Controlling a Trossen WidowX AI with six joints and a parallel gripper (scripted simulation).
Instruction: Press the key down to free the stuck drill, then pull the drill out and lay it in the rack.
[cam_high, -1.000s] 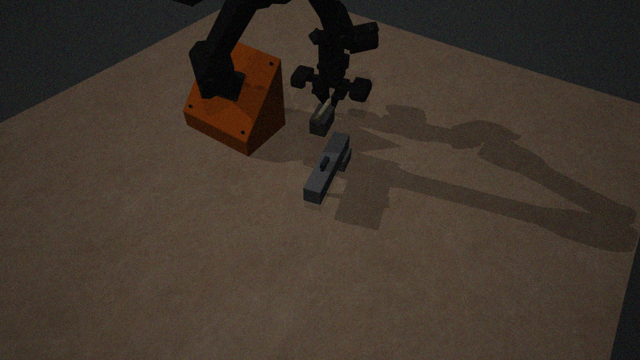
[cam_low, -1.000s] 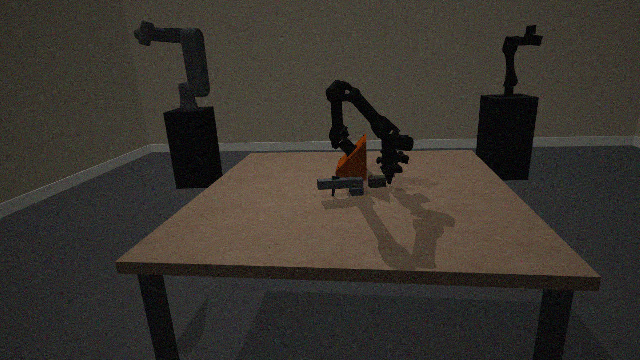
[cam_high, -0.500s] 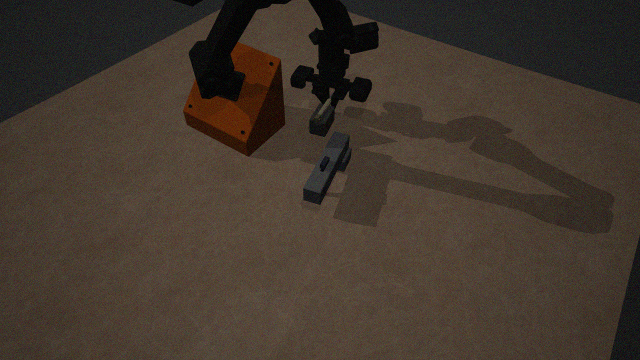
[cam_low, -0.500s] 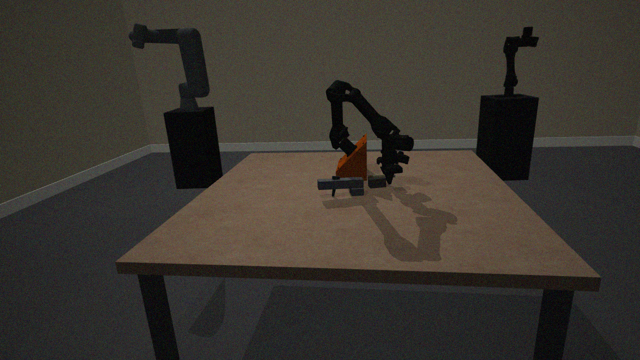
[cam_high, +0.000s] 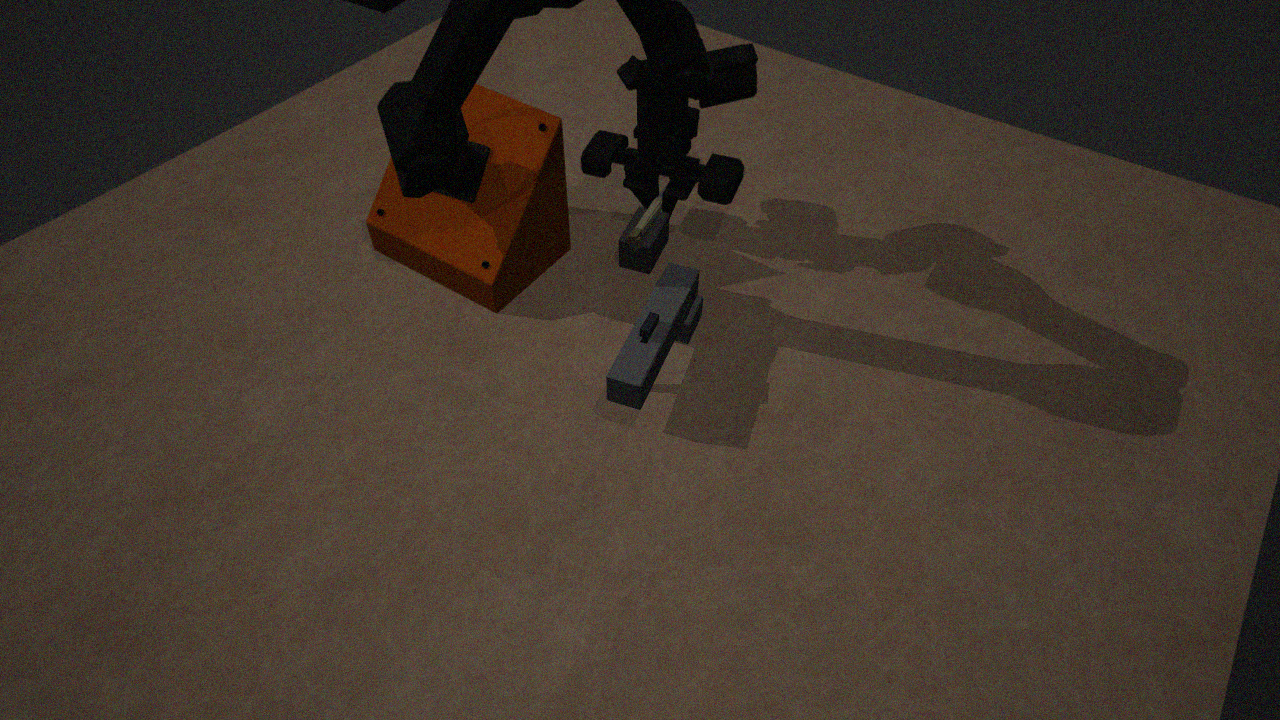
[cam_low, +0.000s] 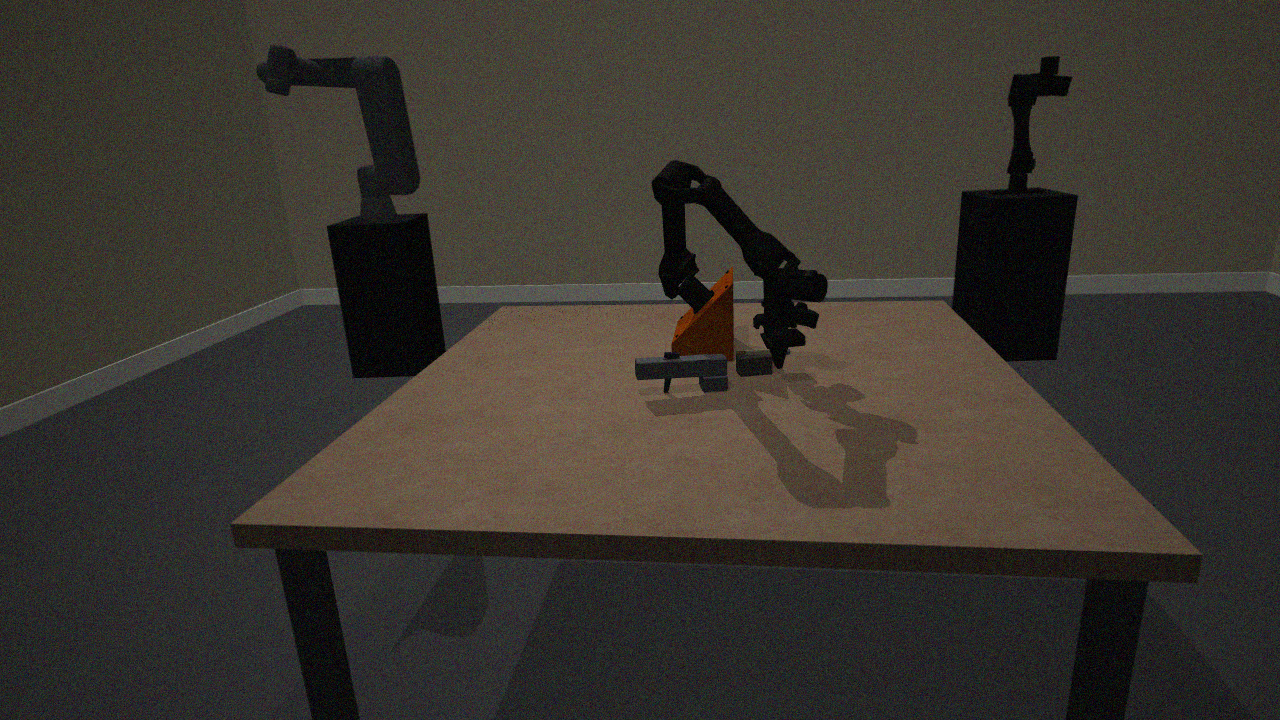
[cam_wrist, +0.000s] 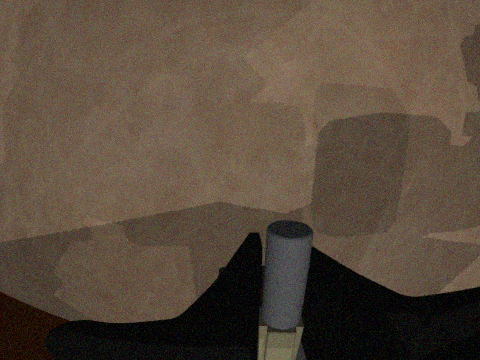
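The drill lies 40 mm to the right of my gripper tip and 40 mm above it. The rest, counted from my gripper tip: dark key 230 mm to the right, 110 mm ahead, 40 mm above; rack 50 mm to the right, 10 mm ahead, 10 mm above; grey-blue block 210 mm to the right, 110 mm ahead, 40 mm above.
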